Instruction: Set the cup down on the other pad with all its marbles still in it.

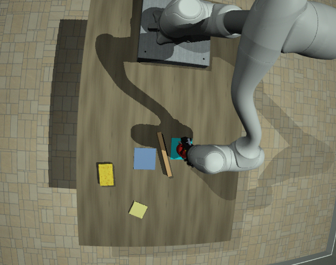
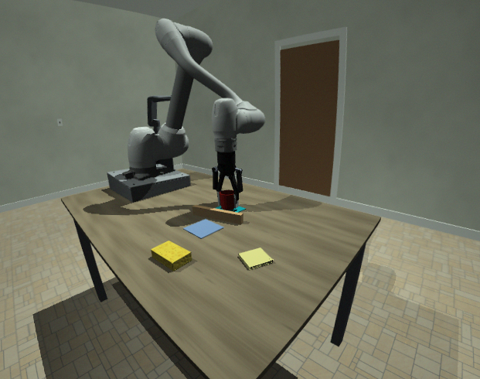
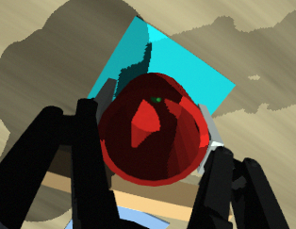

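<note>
Right now the wooden rail is 10 mm ahead of my hand, 100 mm to the right of it and 40 mm below it. From my hand the other things lie so: red cup: 20 mm below.
</note>
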